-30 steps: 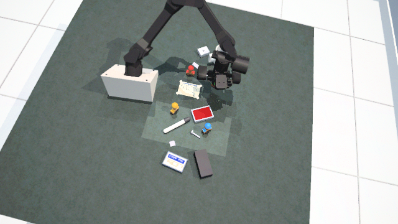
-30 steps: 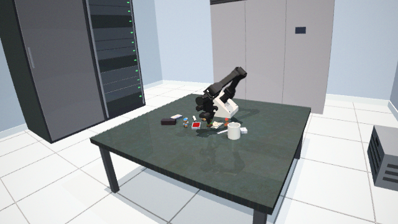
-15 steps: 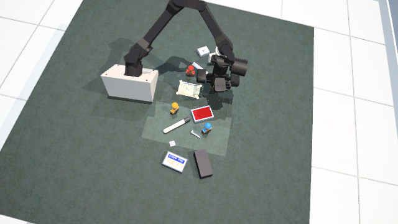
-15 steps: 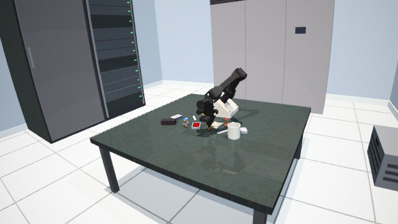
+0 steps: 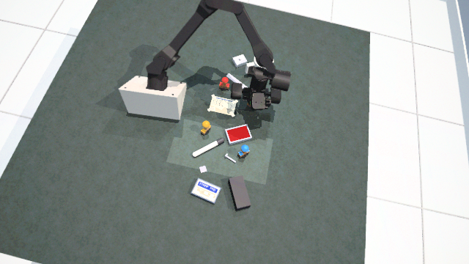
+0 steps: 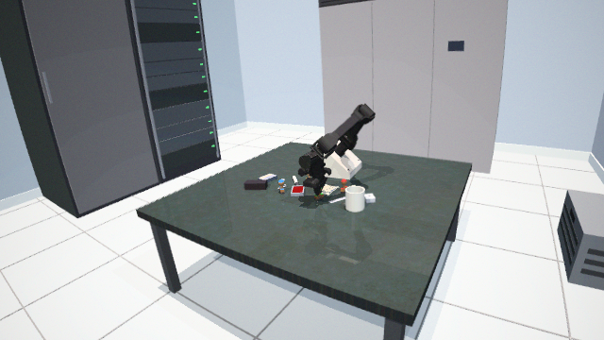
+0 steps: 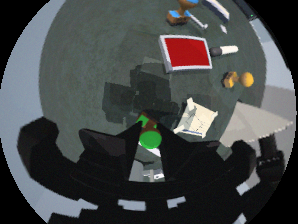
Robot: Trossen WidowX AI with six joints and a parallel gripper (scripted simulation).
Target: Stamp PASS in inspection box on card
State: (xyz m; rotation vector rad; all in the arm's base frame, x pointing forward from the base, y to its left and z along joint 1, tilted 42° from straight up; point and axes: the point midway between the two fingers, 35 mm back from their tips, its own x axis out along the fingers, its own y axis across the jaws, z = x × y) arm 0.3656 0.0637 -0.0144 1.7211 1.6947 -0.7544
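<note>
Now: the green-knobbed pass stamp right at my gripper tip. From my gripper tip the other things lie so: red ink pad 4 cm behind, 13 cm to the right, 2 cm below; then red-knobbed stamp 12 cm behind, 8 cm to the left, 1 cm below; then white card 12 cm behind, 1 cm to the right, 3 cm below.
</note>
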